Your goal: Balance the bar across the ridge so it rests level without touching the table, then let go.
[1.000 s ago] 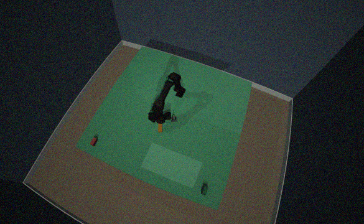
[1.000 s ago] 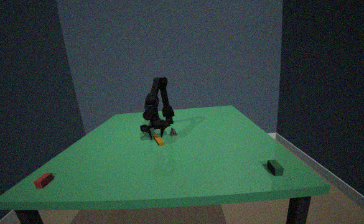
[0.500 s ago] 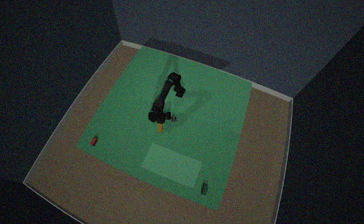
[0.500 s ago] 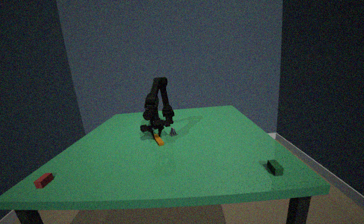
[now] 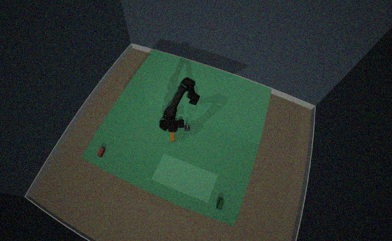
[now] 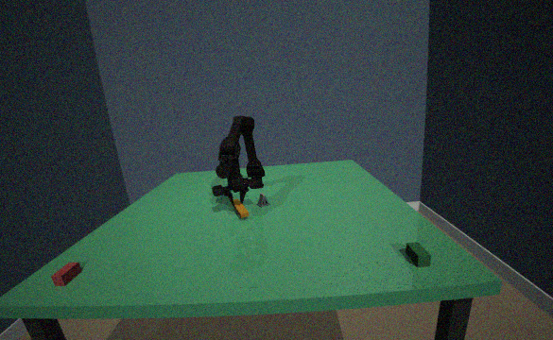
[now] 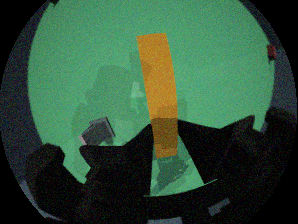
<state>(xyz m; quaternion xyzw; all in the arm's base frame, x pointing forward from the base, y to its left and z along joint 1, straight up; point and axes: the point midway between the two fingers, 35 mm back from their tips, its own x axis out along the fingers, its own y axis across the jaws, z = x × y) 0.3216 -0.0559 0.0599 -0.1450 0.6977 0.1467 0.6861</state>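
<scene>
My gripper tip is now 3 cm short of the orange bar and 1 cm to the right of it. Also, from my gripper tip: dark green block 56 cm to the left, 42 cm ahead, 1 cm below; then red block 44 cm to the right, 42 cm ahead, 1 cm below.
</scene>
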